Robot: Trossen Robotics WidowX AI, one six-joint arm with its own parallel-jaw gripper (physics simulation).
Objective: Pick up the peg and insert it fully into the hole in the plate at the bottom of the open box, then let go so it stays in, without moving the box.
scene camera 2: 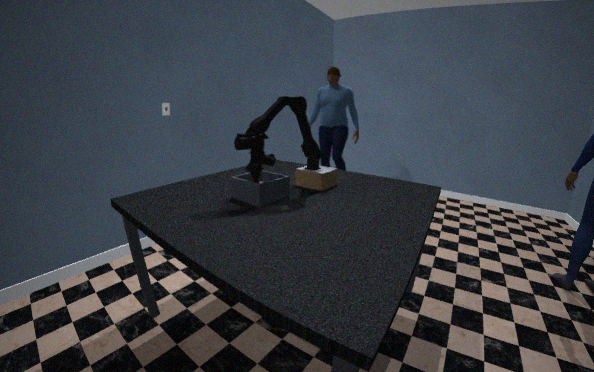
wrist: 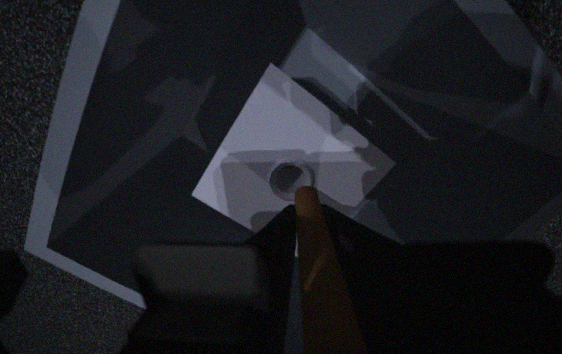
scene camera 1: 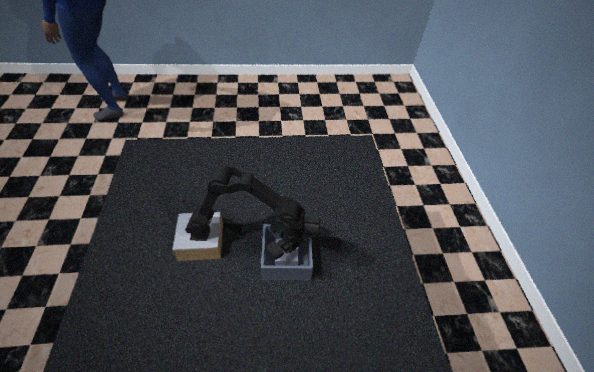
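Seen in the pictures: gripper, fingertip midpoint: (wrist: 306,212) (scene camera 1: 291,251); arm's base, origin of the base link: (scene camera 2: 312,168) (scene camera 1: 200,233).
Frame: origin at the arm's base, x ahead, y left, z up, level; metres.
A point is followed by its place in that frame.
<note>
My gripper (scene camera 1: 289,247) @[y -0.041, x 0.357, z -0.021 m] (scene camera 2: 256,179) @[y -0.041, x 0.357, z -0.021 m] (wrist: 306,212) @[y -0.041, x 0.357, z -0.021 m] points down into the open box and is shut on the peg. The orange-brown peg (wrist: 322,285) @[y -0.034, x 0.347, z 0.038 m] sticks out past the fingertips; it cannot be made out in the scene views. The grey box (scene camera 1: 286,273) @[y -0.129, x 0.344, z -0.034 m] (scene camera 2: 246,194) @[y -0.016, x 0.434, z -0.051 m] (wrist: 70,125) @[y -0.057, x 0.252, z 0.008 m] stands on the table. The pale square plate (scene camera 1: 285,259) @[y -0.073, x 0.337, z -0.032 m] (wrist: 250,120) @[y -0.021, x 0.300, z -0.032 m] lies at its bottom, turned at an angle in the wrist view. The round hole (wrist: 286,179) is visible; the peg's tip shows at its lower right edge. The gap between tip and plate is hard to judge.
The arm's base stands on a white-topped, tan-sided block (scene camera 1: 198,253) @[y -0.065, x 0.001, z -0.039 m] (scene camera 2: 316,180) @[y 0.075, x 0.062, z -0.041 m] beside the box on the dark table (scene camera 1: 190,320) @[y -0.299, x 0.018, z -0.090 m] (scene camera 2: 320,250) @[y 0.456, x 0.530, z -0.090 m]. The box walls rise around the gripper. A person (scene camera 1: 82,45) (scene camera 2: 334,112) stands beyond the table.
</note>
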